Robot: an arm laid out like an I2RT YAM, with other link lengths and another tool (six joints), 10 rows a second.
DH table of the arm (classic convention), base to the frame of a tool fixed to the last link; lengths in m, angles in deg. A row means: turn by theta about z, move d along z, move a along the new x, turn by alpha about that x. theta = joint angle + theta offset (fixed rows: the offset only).
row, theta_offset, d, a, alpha
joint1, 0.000, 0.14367, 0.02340, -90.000
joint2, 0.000, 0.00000, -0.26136, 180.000
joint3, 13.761, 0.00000, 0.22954, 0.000
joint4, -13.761, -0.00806, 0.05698, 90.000
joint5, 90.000, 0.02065, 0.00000, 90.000
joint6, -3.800, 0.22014, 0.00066, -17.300
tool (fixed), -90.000, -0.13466, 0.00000, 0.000
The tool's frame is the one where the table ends.
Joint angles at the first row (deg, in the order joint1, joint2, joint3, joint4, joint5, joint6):
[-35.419 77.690 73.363 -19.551 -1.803 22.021]
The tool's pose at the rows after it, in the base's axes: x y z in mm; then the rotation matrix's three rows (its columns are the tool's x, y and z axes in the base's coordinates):
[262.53 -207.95 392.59], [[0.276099 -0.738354 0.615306], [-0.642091 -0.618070 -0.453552], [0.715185 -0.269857 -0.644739]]
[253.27 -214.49 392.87], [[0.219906 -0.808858 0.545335], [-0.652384 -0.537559 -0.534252], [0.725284 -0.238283 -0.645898]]
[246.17 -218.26 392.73], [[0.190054 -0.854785 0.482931], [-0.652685 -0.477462 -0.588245], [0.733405 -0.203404 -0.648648]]
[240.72 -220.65 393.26], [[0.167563 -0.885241 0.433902], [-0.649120 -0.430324 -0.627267], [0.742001 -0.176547 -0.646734]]
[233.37 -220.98 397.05], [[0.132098 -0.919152 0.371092], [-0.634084 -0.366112 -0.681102], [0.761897 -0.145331 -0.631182]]
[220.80 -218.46 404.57], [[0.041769 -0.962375 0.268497], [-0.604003 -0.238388 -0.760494], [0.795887 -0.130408 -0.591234]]
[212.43 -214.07 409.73], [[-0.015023 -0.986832 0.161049], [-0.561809 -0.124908 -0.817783], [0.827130 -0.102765 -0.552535]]
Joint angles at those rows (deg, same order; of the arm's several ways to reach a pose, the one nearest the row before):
[-35.419 77.691 73.362 -19.616 6.918 24.010]
[-35.419 77.691 73.362 -20.031 13.540 24.928]
[-35.419 77.689 73.363 -20.689 18.415 25.015]
[-35.397 77.667 73.363 -21.061 22.130 25.015]
[-34.896 77.296 73.363 -21.169 27.572 25.059]
[-33.430 76.708 73.365 -21.038 37.430 27.135]
[-31.747 76.686 73.363 -20.906 46.675 28.075]

